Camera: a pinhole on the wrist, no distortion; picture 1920 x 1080 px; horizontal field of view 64.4 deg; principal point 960.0 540.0 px. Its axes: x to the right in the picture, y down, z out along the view. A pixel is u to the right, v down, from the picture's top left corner.
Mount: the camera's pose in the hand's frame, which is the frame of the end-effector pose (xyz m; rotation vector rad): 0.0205 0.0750 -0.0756 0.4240 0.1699 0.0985
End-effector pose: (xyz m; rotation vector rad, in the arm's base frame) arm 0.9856 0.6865 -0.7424 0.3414 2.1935 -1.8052
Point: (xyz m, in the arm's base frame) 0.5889 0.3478 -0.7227
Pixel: 1664 152
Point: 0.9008 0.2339 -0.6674
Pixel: 751 461
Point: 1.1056 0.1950 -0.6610
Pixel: 215 700
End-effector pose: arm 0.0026 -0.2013 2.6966 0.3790 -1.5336 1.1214
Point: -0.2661 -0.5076 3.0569
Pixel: 1426 623
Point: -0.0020 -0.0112 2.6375
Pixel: behind the camera
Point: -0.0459 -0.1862 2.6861
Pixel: 516 783
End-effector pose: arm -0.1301 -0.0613 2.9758 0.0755 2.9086 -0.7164
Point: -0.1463 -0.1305 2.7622
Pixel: 849 994
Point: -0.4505 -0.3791 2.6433
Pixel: 1585 456
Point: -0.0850 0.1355 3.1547
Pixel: behind the camera
